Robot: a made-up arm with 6 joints.
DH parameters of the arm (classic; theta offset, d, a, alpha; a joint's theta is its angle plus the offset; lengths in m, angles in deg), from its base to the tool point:
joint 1: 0 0.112 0 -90
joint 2: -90 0 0.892 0
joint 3: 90 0.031 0 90
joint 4: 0 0.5 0 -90
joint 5: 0 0 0 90
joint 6: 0 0.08 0 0
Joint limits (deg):
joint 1: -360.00..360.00
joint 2: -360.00..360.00
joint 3: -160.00..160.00
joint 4: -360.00..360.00
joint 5: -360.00..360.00
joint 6: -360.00..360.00
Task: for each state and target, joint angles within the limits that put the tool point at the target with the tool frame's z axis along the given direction. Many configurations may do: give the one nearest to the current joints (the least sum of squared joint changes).
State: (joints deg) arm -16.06 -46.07 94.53 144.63 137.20 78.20
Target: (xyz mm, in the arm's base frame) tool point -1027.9 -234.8 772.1 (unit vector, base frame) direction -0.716 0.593 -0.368
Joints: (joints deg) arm 17.97 -76.34 59.66 126.59 102.09 78.20
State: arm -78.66 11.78 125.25 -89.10 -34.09 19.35
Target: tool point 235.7 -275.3 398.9 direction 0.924 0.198 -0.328
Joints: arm -66.28 24.50 159.89 -76.92 -71.80 19.35
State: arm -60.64 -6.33 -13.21 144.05 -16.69 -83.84
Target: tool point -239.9 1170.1 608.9 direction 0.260 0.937 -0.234
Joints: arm -75.03 -45.59 -56.94 95.38 29.69 -83.84
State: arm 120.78 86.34 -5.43 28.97 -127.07 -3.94
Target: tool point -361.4 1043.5 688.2 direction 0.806 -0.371 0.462
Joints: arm 110.11 82.37 -49.68 39.05 -87.08 -3.94
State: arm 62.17 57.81 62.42 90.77 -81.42 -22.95
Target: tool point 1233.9 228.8 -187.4 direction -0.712 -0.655 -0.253
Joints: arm 10.94 91.44 29.46 141.56 -125.22 -22.95
